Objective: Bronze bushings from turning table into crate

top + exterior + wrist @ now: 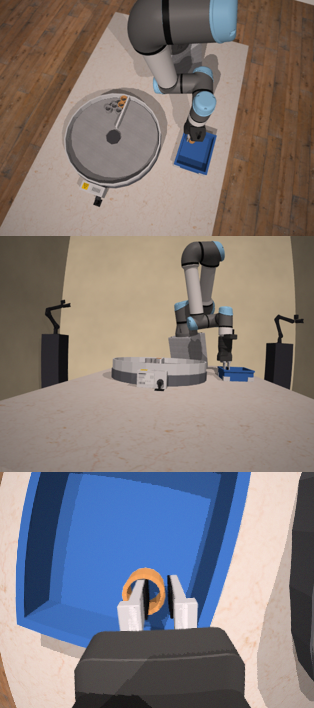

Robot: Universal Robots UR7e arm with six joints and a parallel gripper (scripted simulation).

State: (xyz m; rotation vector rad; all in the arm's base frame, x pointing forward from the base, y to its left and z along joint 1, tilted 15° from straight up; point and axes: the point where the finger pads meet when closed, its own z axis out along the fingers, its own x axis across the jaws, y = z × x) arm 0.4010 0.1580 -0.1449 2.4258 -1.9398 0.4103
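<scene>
The blue crate is 5 cm ahead of my hand, 3 cm to the left of it and 1 cm below it. The rest, counted from my hand: grey turning table 34 cm to the right, 9 cm ahead, 2 cm above.
</scene>
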